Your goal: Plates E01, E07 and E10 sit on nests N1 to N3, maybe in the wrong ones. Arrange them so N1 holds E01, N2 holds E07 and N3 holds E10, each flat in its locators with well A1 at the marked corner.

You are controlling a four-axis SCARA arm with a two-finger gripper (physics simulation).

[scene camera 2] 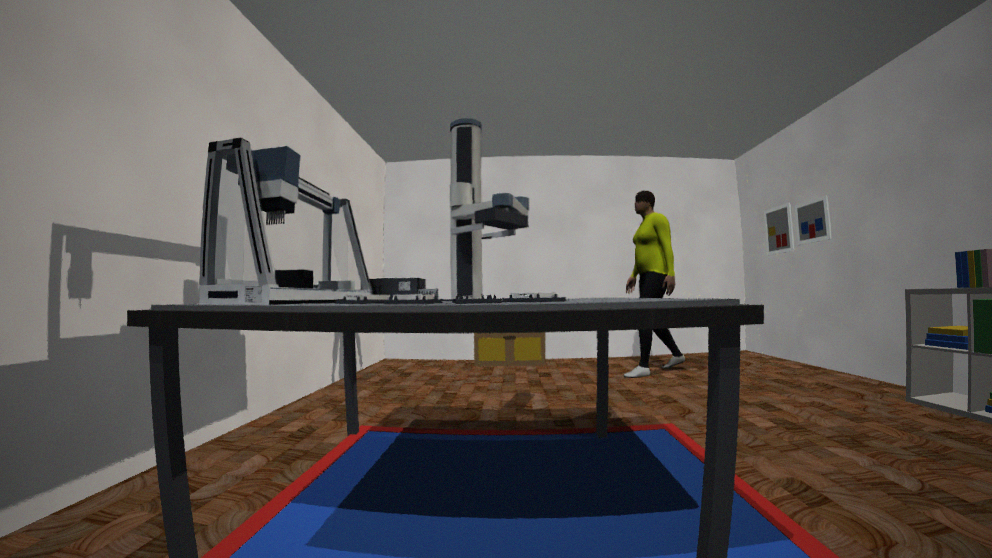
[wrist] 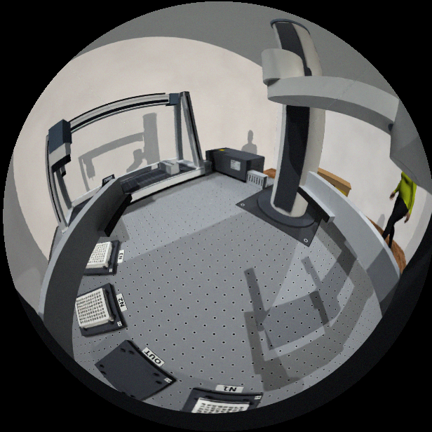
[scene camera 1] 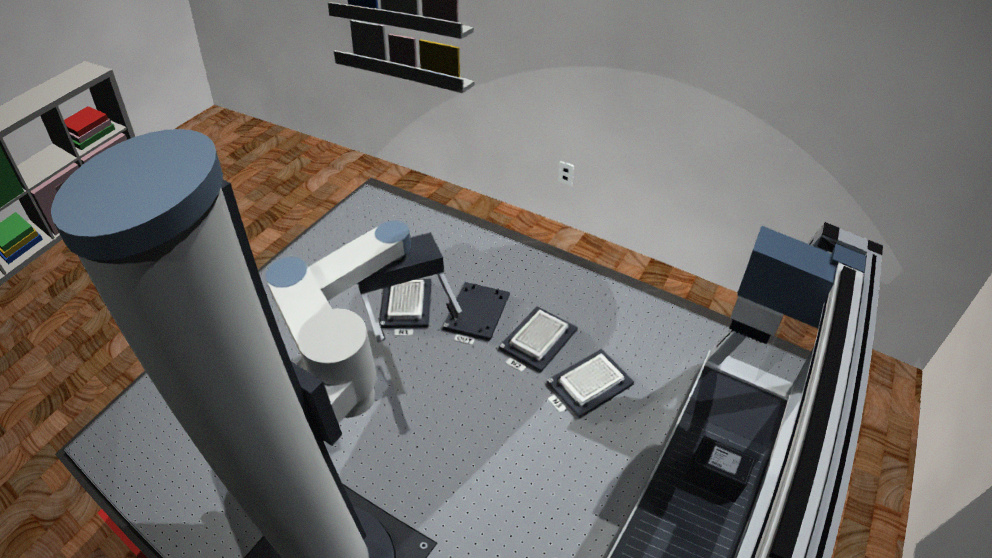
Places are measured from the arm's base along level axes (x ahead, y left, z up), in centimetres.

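Pixels of known places: gripper, fingertip midpoint: [scene camera 2: 468, 234] [scene camera 1: 419, 327].
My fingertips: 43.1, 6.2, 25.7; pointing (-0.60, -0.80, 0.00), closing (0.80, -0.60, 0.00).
For each thing: its top centre in the pictures, then the offset to it from my fingertips, as dx, dy, dz. "spot": a spot on its surface instead.
- nest N1, middle of its top: [scene camera 1: 405, 298] [scene camera 2: 533, 294] +21.1, +22.0, -22.3
- second white plate, middle of its top: [scene camera 1: 539, 332] [scene camera 2: 414, 294] +28.3, -12.3, -21.8
- nest N2, surface spot: [scene camera 1: 570, 331] spot: +33.6, -18.1, -23.3
- third white plate, middle of its top: [scene camera 1: 592, 377] [scene camera 2: 368, 295] +22.6, -29.0, -21.8
- nest N3, surface spot: [scene camera 1: 623, 379] spot: +26.3, -35.5, -22.8
- OUT nest, middle of its top: [scene camera 1: 477, 305] [scene camera 2: 475, 295] +28.4, +5.3, -22.3
My gripper [scene camera 1: 416, 324] [wrist: 217, 178] is open and empty, high above the table near N1 and OUT. A white plate [scene camera 1: 406, 299] [wrist: 220, 407] sits on nest N1 [scene camera 1: 405, 322]. A second white plate [scene camera 1: 539, 333] [wrist: 93, 307] sits on nest N2 [scene camera 1: 570, 331] [wrist: 118, 320]. A third white plate [scene camera 1: 593, 378] [wrist: 100, 255] sits on nest N3 [scene camera 1: 624, 381] [wrist: 114, 257]. All three look flat. The plate identities and A1 corners cannot be read. In the wrist view, the N1 plate is cut off and my finger partly hides N3's.
The OUT nest [scene camera 1: 480, 310] [wrist: 132, 372], between N1 and N2, holds no plate. A gantry machine [scene camera 1: 783, 277] [scene camera 2: 275, 176] [wrist: 60, 142] stands beyond N3. The arm's column [scene camera 2: 466, 263] [wrist: 295, 165] rises from the table. A dark box [wrist: 235, 164] stands behind. A person [scene camera 2: 652, 242] stands beyond the table.
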